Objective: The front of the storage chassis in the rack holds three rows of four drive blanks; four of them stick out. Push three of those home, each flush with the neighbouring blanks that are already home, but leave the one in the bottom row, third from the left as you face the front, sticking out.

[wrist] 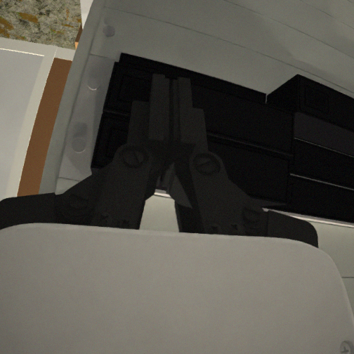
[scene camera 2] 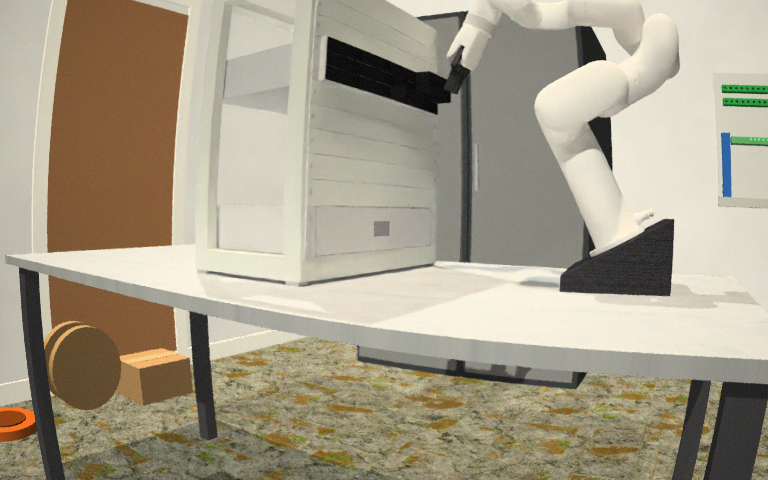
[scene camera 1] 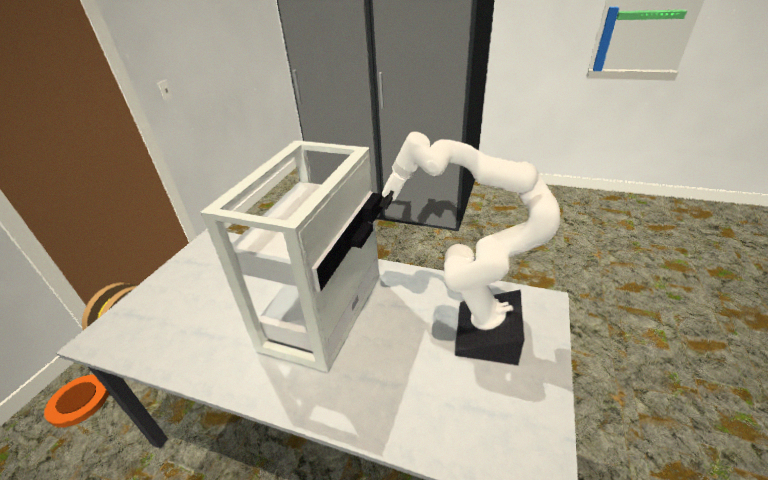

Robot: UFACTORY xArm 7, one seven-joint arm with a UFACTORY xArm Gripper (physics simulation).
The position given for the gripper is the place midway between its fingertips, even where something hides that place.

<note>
In view: the gripper (scene camera 2: 450,92) and a pale rack (scene camera 2: 361,92).
The pale rack is seen too in the wrist view (wrist: 268,85). The gripper shows as well in the wrist view (wrist: 165,100).
</note>
